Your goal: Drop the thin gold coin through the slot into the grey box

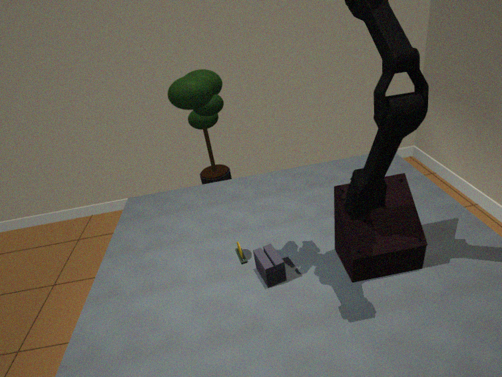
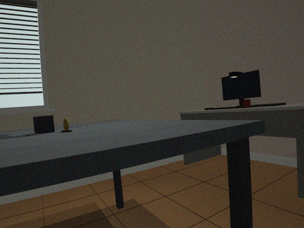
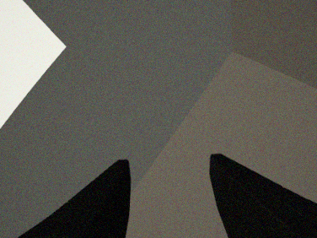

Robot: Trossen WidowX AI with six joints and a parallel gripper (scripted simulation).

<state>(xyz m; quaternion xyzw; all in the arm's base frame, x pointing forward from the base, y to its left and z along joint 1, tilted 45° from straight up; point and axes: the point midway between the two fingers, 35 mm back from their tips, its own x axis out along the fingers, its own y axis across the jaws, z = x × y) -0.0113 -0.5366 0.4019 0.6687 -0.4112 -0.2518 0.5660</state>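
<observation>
The gold coin is 84 cm below my gripper tip, 23 cm ahead of it and 3 cm to the right of it.
</observation>
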